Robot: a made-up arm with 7 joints.
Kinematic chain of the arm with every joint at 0, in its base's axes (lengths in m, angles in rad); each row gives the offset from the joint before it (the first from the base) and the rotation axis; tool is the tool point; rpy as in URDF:
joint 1: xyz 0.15 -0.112 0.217 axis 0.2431 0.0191 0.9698
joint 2: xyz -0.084 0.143 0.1 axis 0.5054 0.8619 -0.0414
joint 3: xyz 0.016 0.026 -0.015 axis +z
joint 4: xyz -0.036 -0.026 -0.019 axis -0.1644 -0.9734 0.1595
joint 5: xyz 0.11 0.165 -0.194 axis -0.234 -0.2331 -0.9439
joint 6: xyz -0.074 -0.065 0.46 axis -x
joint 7: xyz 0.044 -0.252 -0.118 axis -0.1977 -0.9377 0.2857
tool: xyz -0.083 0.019 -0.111 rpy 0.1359 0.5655 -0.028
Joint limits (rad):
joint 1: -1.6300..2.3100
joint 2: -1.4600..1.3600
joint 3: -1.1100..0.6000
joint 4: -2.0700..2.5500
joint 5: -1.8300..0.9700
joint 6: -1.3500..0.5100
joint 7: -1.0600..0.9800
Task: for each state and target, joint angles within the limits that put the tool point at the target. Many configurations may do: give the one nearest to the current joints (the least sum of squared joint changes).
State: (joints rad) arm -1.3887 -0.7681 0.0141 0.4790 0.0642 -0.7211 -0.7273
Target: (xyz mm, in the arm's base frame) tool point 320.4 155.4 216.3
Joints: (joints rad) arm -1.4091 -0.3116 -0.1490 0.1078 0.2759 -0.4315 -1.0600
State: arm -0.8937 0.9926 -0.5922 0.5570 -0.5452 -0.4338 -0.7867
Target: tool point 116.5 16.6 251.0
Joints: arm -0.7844 1.1162 -0.6598 0.2731 -0.5635 -0.4511 -0.5386
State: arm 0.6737 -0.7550 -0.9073 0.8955 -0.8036 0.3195 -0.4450
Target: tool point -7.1 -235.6 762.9
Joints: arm 0.6908 -0.6489 -0.7961 0.8699 -1.2062 0.5036 -0.3569
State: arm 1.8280 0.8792 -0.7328 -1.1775 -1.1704 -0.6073 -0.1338
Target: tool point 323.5 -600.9 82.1
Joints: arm 2.3100 1.3468 -0.9986 -1.1403 -0.9954 0.2349 -0.1860
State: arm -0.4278 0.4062 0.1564 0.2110 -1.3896 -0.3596 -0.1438
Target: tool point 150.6 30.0 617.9
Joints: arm -0.1486 -0.3150 -0.0366 1.0669 -1.0170 -0.0070 -0.4858
